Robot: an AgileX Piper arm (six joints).
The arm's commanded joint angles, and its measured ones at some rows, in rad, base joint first. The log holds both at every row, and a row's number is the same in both.
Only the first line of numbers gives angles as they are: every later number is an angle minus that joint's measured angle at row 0.
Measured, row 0:
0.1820, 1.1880, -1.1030, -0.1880, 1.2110, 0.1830
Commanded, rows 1 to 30:
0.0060, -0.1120, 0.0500, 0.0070, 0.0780, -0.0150
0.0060, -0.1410, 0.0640, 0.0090, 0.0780, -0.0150
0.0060, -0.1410, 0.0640, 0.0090, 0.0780, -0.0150
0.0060, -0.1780, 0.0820, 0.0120, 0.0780, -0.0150
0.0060, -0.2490, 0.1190, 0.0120, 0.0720, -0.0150
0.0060, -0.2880, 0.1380, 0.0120, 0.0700, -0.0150
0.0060, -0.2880, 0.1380, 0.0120, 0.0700, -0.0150
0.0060, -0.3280, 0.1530, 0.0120, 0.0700, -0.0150
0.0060, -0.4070, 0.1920, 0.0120, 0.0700, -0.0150
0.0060, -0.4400, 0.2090, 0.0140, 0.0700, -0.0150
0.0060, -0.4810, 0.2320, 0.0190, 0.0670, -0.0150
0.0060, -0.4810, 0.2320, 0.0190, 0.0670, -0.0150
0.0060, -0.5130, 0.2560, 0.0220, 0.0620, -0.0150
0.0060, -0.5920, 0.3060, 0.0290, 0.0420, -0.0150
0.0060, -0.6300, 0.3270, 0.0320, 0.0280, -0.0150
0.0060, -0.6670, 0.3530, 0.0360, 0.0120, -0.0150
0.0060, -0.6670, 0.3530, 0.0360, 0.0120, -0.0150
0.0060, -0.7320, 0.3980, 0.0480, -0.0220, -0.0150
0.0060, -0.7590, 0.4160, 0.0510, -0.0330, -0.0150
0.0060, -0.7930, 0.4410, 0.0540, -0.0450, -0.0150
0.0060, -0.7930, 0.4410, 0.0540, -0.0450, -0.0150
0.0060, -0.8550, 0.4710, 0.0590, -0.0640, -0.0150
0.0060, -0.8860, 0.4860, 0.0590, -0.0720, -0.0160
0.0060, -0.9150, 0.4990, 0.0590, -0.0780, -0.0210
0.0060, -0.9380, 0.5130, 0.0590, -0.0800, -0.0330
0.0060, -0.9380, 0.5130, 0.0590, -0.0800, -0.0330
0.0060, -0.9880, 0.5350, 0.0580, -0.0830, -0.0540
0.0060, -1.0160, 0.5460, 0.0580, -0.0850, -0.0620
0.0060, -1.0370, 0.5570, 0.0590, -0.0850, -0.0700
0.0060, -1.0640, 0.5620, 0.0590, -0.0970, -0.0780
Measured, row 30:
0.0060, -1.0230, 0.5500, 0.0570, -0.0680, -0.0570
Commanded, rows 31 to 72:
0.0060, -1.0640, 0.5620, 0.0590, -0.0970, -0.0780
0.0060, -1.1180, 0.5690, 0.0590, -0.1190, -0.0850
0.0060, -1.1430, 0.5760, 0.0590, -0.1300, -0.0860
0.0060, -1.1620, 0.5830, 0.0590, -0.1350, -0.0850
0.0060, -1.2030, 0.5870, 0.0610, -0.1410, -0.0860
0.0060, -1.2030, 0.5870, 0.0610, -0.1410, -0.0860
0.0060, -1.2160, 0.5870, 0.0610, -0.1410, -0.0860
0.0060, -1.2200, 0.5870, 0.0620, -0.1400, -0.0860
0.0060, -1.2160, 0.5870, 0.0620, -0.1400, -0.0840
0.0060, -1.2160, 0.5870, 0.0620, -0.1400, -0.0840
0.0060, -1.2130, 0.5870, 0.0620, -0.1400, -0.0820
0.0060, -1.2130, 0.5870, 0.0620, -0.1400, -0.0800
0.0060, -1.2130, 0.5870, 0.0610, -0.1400, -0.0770
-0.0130, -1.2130, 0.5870, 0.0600, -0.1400, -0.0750
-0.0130, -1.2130, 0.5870, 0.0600, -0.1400, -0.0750
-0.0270, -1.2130, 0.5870, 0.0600, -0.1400, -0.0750
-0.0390, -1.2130, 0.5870, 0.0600, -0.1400, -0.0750
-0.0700, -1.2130, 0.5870, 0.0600, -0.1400, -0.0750
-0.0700, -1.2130, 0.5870, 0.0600, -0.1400, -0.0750
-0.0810, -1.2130, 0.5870, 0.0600, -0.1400, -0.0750
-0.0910, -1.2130, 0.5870, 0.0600, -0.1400, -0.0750
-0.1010, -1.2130, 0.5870, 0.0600, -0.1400, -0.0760
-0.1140, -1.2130, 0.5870, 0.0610, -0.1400, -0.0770
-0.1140, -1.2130, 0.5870, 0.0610, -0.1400, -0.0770
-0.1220, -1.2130, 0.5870, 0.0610, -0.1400, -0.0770
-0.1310, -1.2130, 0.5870, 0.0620, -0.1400, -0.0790
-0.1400, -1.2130, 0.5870, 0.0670, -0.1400, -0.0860
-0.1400, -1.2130, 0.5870, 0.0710, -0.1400, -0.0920
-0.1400, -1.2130, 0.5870, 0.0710, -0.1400, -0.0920
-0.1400, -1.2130, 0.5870, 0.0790, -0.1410, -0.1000
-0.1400, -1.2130, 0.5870, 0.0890, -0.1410, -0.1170
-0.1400, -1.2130, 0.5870, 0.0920, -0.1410, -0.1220
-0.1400, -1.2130, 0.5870, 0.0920, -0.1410, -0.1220
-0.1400, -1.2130, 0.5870, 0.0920, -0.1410, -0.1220
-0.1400, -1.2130, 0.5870, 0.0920, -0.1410, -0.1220
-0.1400, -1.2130, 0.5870, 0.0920, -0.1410, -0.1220
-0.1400, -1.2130, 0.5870, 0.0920, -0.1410, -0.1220
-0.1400, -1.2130, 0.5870, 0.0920, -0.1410, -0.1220
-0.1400, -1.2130, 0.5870, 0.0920, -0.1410, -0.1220
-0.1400, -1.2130, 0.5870, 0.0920, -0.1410, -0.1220
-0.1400, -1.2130, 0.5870, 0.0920, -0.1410, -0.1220
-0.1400, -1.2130, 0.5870, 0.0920, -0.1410, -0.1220
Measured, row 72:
-0.1340, -1.1930, 0.5860, 0.0920, -0.1290, -0.1110
